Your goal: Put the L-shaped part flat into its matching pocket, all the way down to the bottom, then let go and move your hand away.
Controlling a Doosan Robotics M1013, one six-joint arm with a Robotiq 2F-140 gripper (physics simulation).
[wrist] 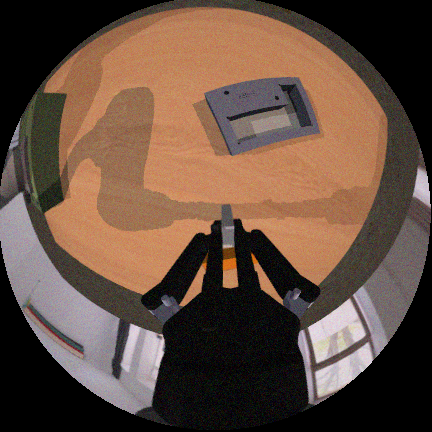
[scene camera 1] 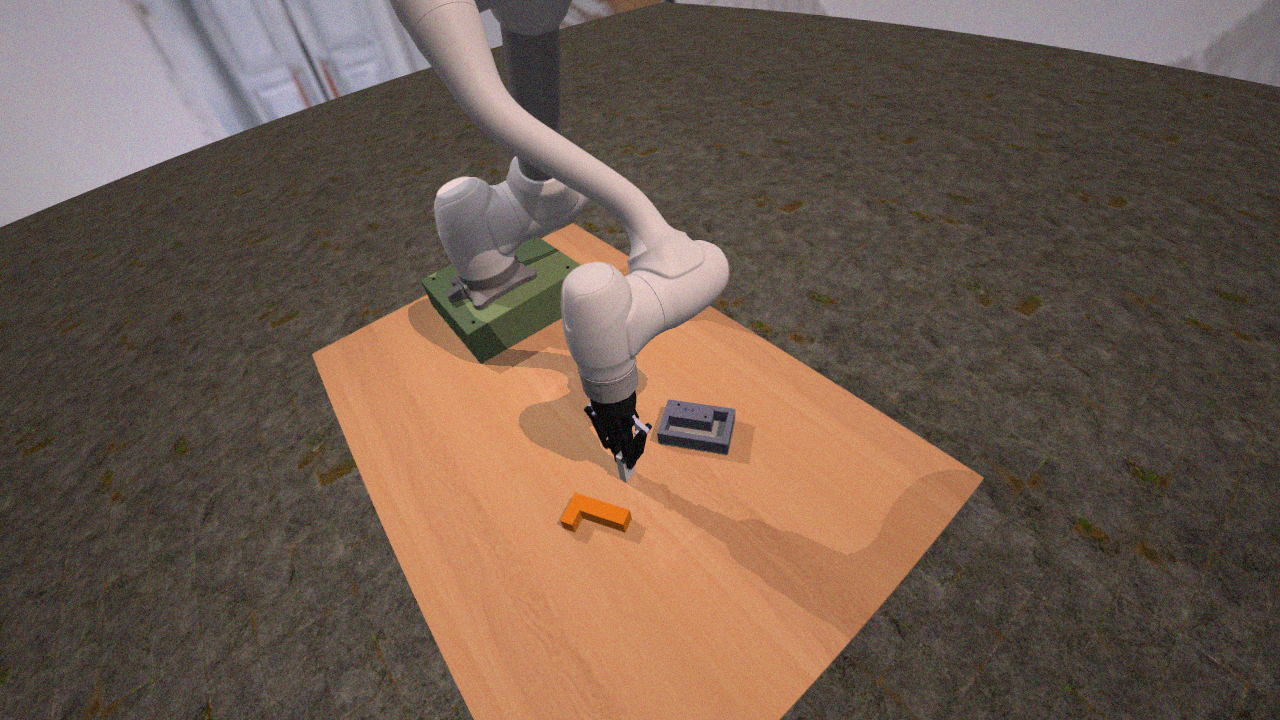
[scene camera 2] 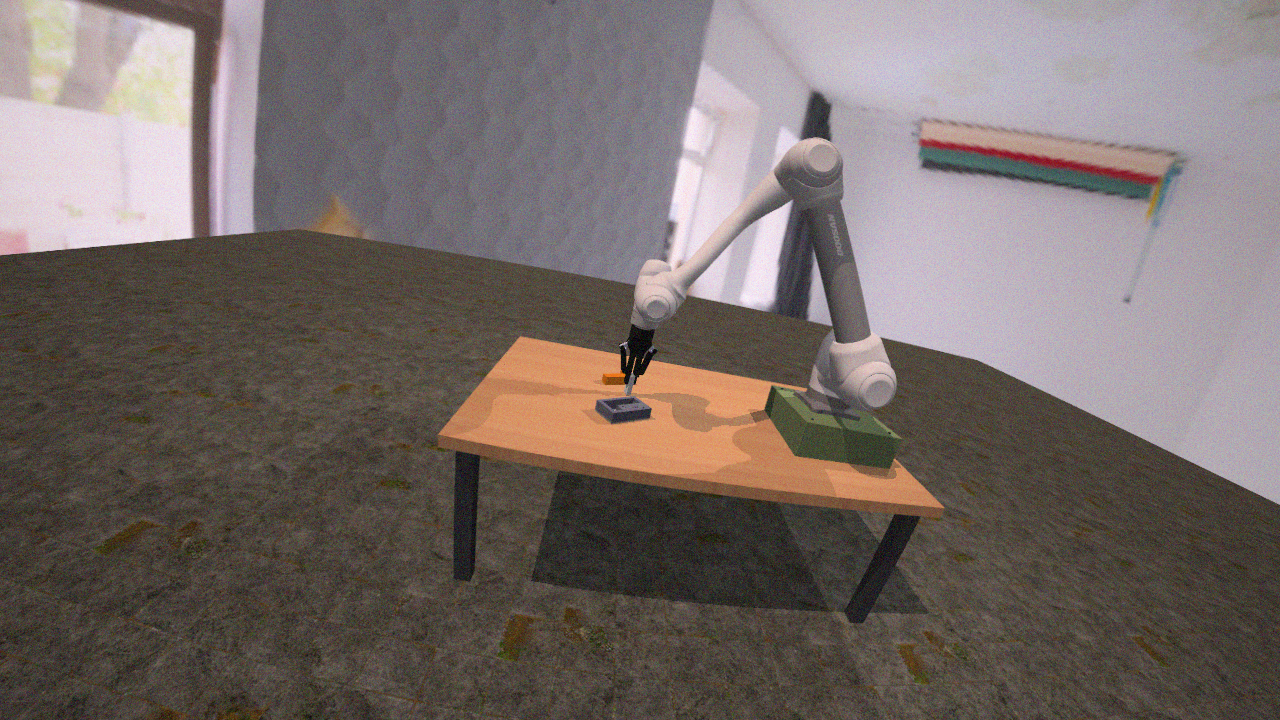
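Where they show: gripper, between the fingertips: (wrist: 226,212) (scene camera 1: 627,475) (scene camera 2: 627,393); arm's base, origin of its link: (scene camera 1: 494,280) (scene camera 2: 825,406).
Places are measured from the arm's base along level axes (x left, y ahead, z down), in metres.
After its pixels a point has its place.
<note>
The orange L-shaped part (scene camera 1: 597,511) {x -0.172, y 0.698, z 0.073 m} (scene camera 2: 614,378) {x -0.141, y 0.708, z 0.079 m} (wrist: 229,264) {x -0.171, y 0.691, z 0.073 m} lies flat on the table, apart from the pocket block; in the wrist view it is mostly hidden behind the fingers. The grey-blue block (scene camera 1: 695,442) {x 0.059, y 0.706, z 0.077 m} (scene camera 2: 623,414) {x 0.149, y 0.676, z 0.076 m} (wrist: 250,98) {x 0.095, y 0.648, z 0.067 m} has an L-shaped pocket, which is empty, and stands on the table. My gripper (scene camera 1: 623,478) {x -0.077, y 0.660, z 0.099 m} (scene camera 2: 629,392) {x -0.077, y 0.660, z 0.099 m} (wrist: 226,212) {x -0.077, y 0.660, z 0.099 m} is shut with nothing between the fingers. It points down above the table, between the part and the block in scene camera 1, and touches neither as far as I can see.
The green base box (scene camera 1: 528,315) {x 0.009, y 0.152, z 0.042 m} (scene camera 2: 832,436) {x 0.193, y 0.055, z 0.022 m} (wrist: 48,145) {x 0.034, y 0.152, z 0.064 m} carries the arm at one end of the wooden table (scene camera 1: 429,501) {x -0.408, y 0.437, z 0.103 m} (scene camera 2: 554,438) {x 0.306, y 0.849, z 0.103 m} (wrist: 175,50) {x 0.200, y 0.513, z 0.103 m}. The arm's shadow falls across the table top beside the part and the block.
</note>
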